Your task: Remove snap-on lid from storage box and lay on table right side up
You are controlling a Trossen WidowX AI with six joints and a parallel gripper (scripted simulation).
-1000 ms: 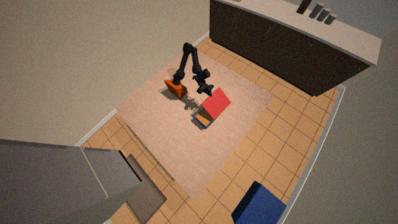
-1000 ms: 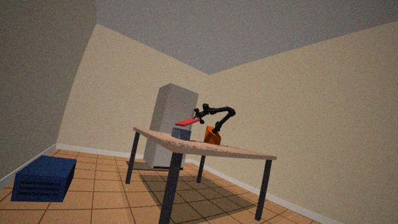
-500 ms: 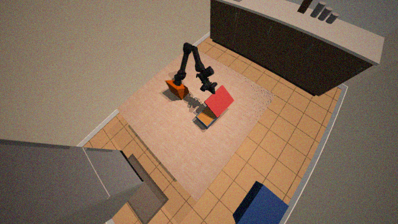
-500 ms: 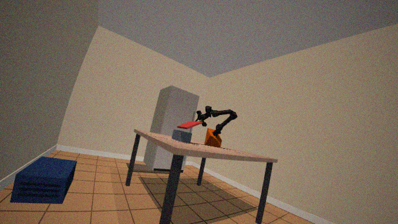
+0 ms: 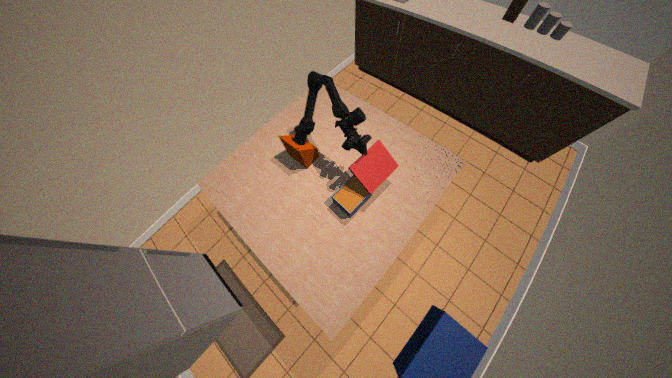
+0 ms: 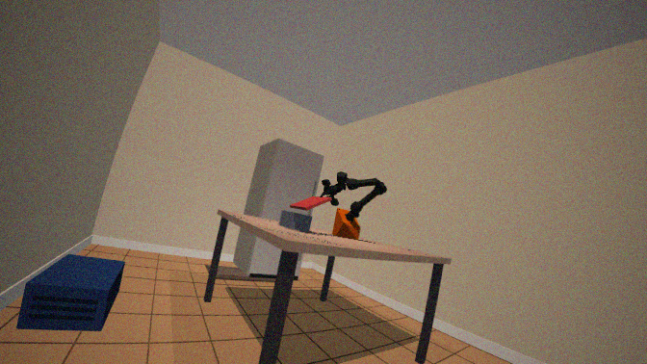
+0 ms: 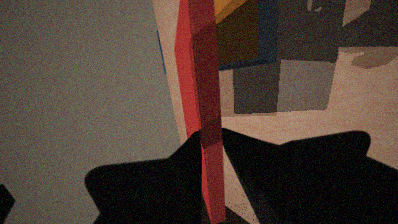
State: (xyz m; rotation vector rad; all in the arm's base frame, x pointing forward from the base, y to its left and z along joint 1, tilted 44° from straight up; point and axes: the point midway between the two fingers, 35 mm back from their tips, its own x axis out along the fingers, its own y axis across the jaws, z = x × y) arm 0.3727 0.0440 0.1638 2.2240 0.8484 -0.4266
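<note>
Now: the red lid 7 cm ahead of my gripper tip, 4 cm below it and 1 cm to the right of it. Round my gripper tip: storage box (18 cm below, 17 cm to the right, 6 cm ahead).
</note>
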